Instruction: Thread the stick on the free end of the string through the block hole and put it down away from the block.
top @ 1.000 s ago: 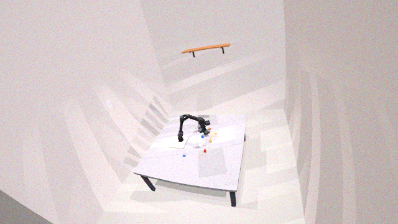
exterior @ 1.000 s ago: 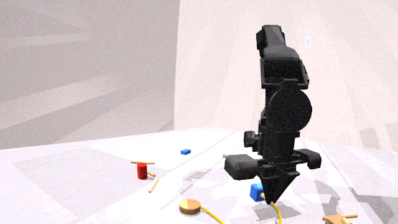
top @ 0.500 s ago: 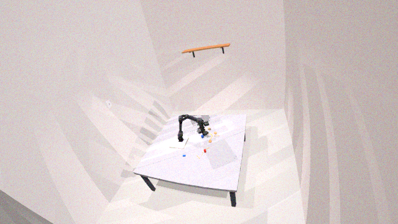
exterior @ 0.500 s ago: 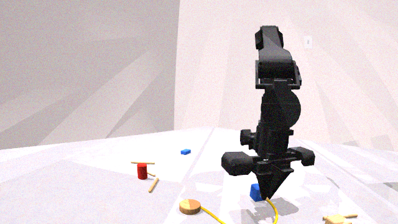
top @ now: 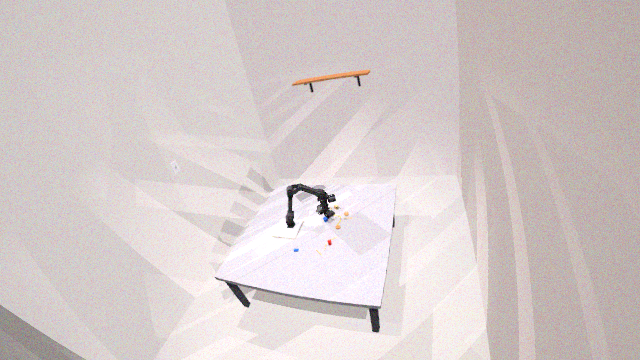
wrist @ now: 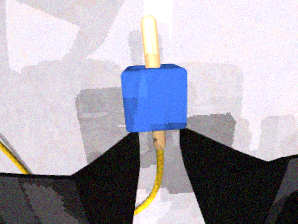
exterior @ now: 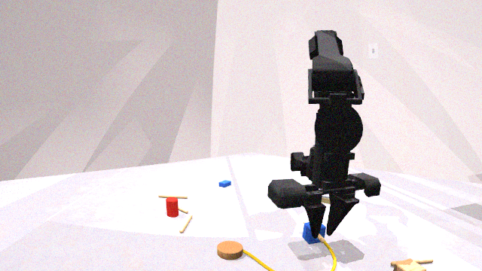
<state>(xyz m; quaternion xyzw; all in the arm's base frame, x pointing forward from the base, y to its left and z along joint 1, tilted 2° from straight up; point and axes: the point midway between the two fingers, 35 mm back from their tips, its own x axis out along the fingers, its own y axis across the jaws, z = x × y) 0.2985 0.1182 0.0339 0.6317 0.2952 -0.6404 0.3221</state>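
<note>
My gripper tip is 10 mm to the left of the thin wooden stick and 10 mm past it. From my gripper tip the other things lie so: round wooden button 110 mm ahead, 100 mm to the right, 10 mm below; light wooden piece 150 mm to the left, 40 mm ahead; yellow string 10 mm to the left, 10 mm below, 10 mm ahead.
</note>
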